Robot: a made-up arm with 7 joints.
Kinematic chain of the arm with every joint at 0, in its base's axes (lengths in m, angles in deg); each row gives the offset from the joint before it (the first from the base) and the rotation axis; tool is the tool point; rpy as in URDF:
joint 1: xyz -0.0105 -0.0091 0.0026 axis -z
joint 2: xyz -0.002 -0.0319 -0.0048 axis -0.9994 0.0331 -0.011
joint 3: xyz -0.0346 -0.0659 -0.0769 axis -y
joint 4: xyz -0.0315 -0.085 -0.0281 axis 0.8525 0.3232 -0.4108
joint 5: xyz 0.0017 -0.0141 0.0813 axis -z
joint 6: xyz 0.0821 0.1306 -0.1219 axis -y
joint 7: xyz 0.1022 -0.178 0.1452 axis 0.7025 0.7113 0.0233
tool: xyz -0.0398 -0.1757 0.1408 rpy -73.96 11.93 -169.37
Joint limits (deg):
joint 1: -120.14..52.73
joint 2: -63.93..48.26
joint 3: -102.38..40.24
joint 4: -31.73..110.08
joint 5: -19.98..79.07
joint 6: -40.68..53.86
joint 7: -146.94..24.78
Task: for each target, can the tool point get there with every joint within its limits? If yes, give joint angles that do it. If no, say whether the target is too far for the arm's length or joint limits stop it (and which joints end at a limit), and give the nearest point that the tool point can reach.
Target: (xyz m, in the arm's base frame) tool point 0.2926 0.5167 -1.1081
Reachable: no: too far | nearest point 0.1790 0.2095 -0.5477 | short by 0.649 m
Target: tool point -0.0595 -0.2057 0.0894
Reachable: yes | joints 12.11 -26.18 -64.67 -12.63 50.08 31.26 -63.48
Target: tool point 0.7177 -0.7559 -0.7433
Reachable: no: too far | nearest point 0.3620 -0.3911 -0.3696 | short by 0.632 m
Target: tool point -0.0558 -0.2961 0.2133
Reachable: yes | joints -3.30 14.13 -63.10 73.30 17.72 39.97 -51.50
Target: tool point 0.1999 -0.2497 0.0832
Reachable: yes | joints -36.53 -7.39 -59.50 5.11 -0.54 27.59 -62.58
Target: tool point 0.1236 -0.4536 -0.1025
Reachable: yes | joints -26.92 -11.09 -74.59 74.17 13.52 -5.21 -60.60
